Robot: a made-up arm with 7 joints. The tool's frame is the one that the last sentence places.
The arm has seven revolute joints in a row. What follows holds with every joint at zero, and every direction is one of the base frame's.
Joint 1 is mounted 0.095 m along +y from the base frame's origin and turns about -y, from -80 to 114.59 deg.
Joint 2 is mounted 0.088 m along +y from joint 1 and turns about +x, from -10 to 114.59 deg.
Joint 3 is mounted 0.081 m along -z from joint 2 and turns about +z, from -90 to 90 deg.
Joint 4 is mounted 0.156 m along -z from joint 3 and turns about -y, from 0 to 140 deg.
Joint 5 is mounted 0.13 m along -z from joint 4 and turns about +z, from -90 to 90 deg.
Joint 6 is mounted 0.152 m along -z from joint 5 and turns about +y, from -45 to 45 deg.
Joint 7 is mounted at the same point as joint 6 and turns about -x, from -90 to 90 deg.
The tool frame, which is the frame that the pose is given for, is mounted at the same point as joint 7; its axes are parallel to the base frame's.
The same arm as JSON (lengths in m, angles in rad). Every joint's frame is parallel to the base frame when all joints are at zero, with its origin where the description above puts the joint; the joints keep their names.
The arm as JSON. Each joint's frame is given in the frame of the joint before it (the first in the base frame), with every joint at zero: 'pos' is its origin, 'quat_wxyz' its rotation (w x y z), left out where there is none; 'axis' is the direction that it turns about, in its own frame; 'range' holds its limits. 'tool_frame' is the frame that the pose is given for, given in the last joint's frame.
{"length_unit": "m", "angle_unit": "rad", "joints": [
  {"joint": "joint 1", "pos": [0.0, 0.095, 0.0], "axis": "-y", "range": [-1.3963, 2.0]},
  {"joint": "joint 2", "pos": [0.0, 0.088, 0.0], "axis": "+x", "range": [-0.1745, 2.0]},
  {"joint": "joint 3", "pos": [0.0, 0.0, -0.081], "axis": "+z", "range": [-1.5708, 1.5708]},
  {"joint": "joint 4", "pos": [0.0, 0.0, -0.156], "axis": "-y", "range": [0.0, 2.4435]},
  {"joint": "joint 5", "pos": [0.0, 0.0, -0.13], "axis": "+z", "range": [-1.5708, 1.5708]},
  {"joint": "joint 6", "pos": [0.0, 0.0, -0.152], "axis": "+y", "range": [-0.7854, 0.7854]},
  {"joint": "joint 7", "pos": [0.0, 0.0, 0.0], "axis": "-x", "range": [-1.5708, 1.5708]}
], "tool_frame": {"pos": [0.0, 0.0, 0.0]}}

